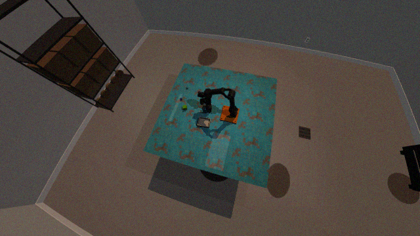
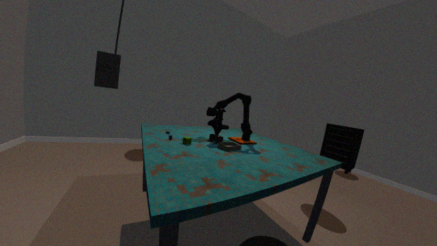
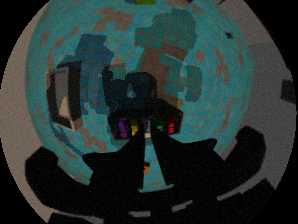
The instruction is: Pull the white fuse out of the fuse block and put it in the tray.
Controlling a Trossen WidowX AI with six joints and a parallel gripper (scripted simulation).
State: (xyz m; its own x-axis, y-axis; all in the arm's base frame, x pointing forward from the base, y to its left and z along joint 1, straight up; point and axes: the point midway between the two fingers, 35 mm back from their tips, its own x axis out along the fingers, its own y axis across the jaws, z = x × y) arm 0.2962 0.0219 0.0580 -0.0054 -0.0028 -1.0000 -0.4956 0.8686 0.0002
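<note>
My gripper tip is now 20 mm past the magenta fuse, 30 mm to the right of it and 10 mm above it. Also, from my gripper tip: red fuse (20 mm ahead, 30 mm to the right, 10 mm below); then grey tray (40 mm behind, 200 mm to the left, 40 mm below).
</note>
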